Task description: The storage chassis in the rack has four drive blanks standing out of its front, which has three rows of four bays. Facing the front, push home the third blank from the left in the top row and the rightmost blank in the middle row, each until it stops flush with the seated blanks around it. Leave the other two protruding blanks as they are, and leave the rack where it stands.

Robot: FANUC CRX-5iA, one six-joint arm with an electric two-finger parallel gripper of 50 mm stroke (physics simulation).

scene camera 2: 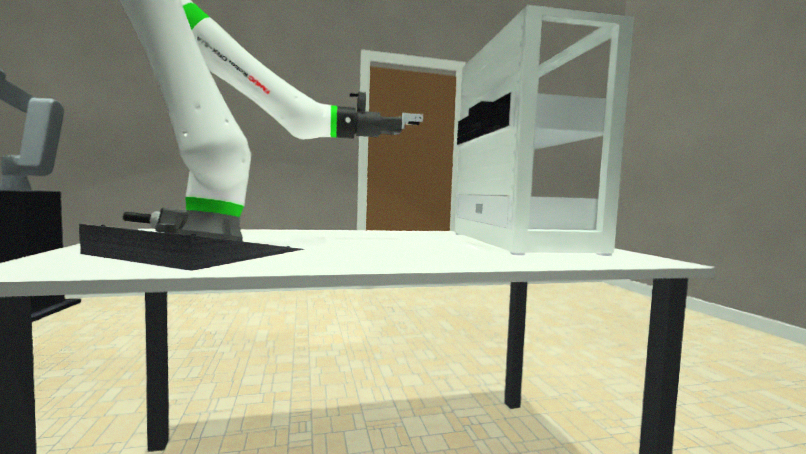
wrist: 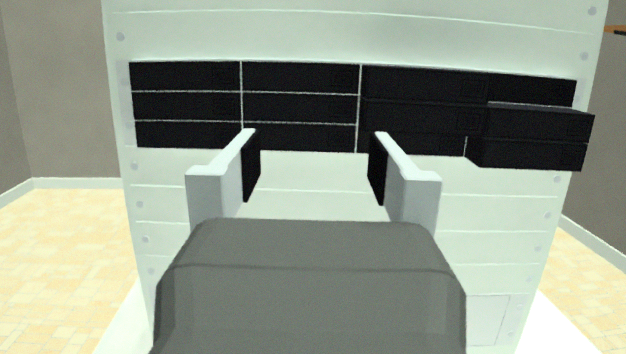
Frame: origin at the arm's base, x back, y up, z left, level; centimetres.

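Seen in the pictures: gripper, fingertip midpoint: (scene camera 2: 420, 119) (wrist: 314, 153).
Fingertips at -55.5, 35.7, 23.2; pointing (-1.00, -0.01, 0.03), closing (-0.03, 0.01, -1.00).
Observation:
A point is followed by its place in that frame, as x, y, z.
The rack (scene camera 2: 523, 191) @[-77.8, 14.0, -5.5] (wrist: 300, 37) @[-74.6, 41.6, 25.3] stands on the table, with black blanks across the chassis front. In the wrist view, the third top-row blank (wrist: 420, 82) @[-70.0, 38.2, 14.9] and the third middle-row blank (wrist: 415, 116) @[-69.9, 35.3, 15.0] stand out a little. The rightmost middle-row blank (wrist: 537, 122) @[-70.3, 35.4, 3.5] and the rightmost bottom-row blank (wrist: 530, 154) @[-70.3, 32.4, 3.5] stand out farther. The blanks in the two left columns look flush, as does the rightmost top-row blank (wrist: 530, 90) @[-73.8, 37.9, 2.7]. My gripper (scene camera 2: 418, 118) @[-55.5, 35.7, 23.2] (wrist: 314, 153) @[-55.5, 35.7, 23.2] is open and empty, in front of the rack and apart from it. Its fingers hide parts of the bottom row.
The white table (scene camera 2: 360, 256) @[-36.4, -2.6, -9.3] carries the rack and the black base plate (scene camera 2: 186, 250) @[-4.6, 1.1, -26.4] under my arm. A brown door (scene camera 2: 411, 152) is in the back wall. Part of another grey arm (scene camera 2: 42, 135) shows at the far left. A pale lower panel (scene camera 2: 490, 209) @[-75.1, 8.6, 10.3] (wrist: 487, 320) @[-75.4, 8.6, 0.4] is on the rack's front.

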